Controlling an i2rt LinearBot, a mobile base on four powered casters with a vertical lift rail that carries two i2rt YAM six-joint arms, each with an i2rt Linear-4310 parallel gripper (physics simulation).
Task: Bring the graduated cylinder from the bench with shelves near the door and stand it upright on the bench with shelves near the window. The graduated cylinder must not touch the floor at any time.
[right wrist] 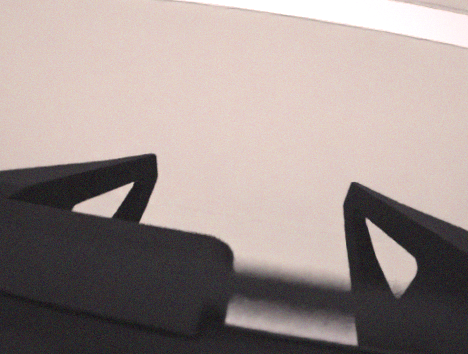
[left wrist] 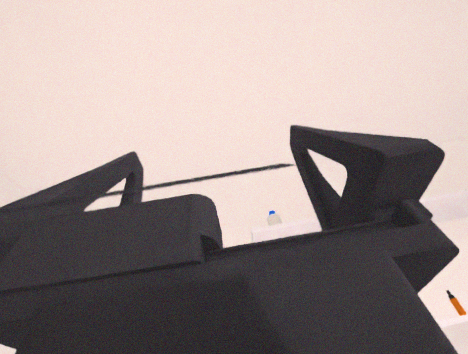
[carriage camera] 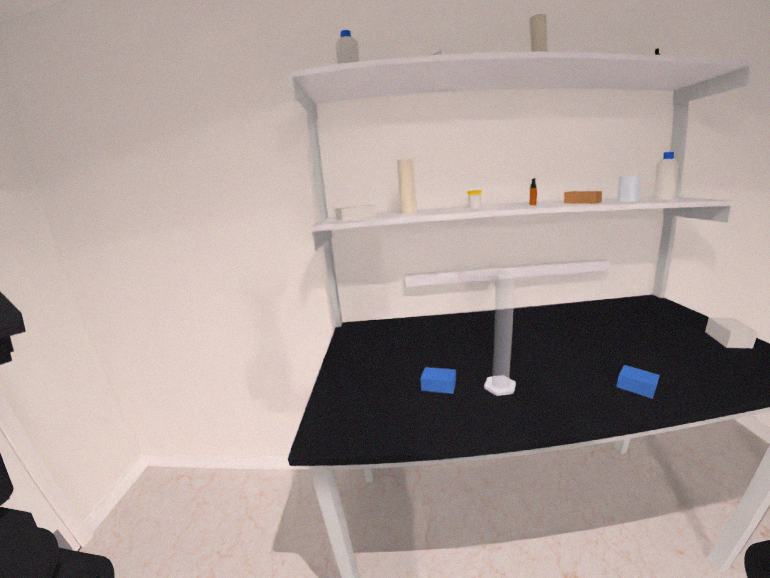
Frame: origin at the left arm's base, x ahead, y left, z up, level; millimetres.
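Where they show: left gripper, fingertip midpoint: (left wrist: 214,147); right gripper, fingertip midpoint: (right wrist: 250,178).
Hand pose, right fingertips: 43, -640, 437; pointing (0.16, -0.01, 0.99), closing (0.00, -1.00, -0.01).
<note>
Things, the pixels of their top centre, and the offset from my right fingertips, as dx, dy, dz. Level surfaces: height alone.
- graduated cylinder, middle of its top: (carriage camera: 505,275) +605, +70, -247
- bench with two shelves, its level: dz -568
- white box, middle of its top: (carriage camera: 732,324) +720, -794, -510
- lower shelf, its level: dz -111
The graduated cylinder (carriage camera: 503,329), a tall clear tube on a white hexagonal foot, stands upright on the black top of a bench with two shelves (carriage camera: 385,429). The views do not tell whether this bench is the one near the door or the window. The cylinder does not show in either wrist view. My left gripper (left wrist: 214,147) is open and empty, with pale wall beyond its fingers. My right gripper (right wrist: 250,178) is open and empty, also facing a pale surface. Both are apart from the cylinder.
A blue block (carriage camera: 438,380) lies left of the cylinder and another blue block (carriage camera: 638,381) lies to its right. A white box (carriage camera: 730,332) is at the far right. The lower shelf (carriage camera: 441,213) and upper shelf (carriage camera: 497,71) hold bottles and jars. Black arm parts show at the left edge.
</note>
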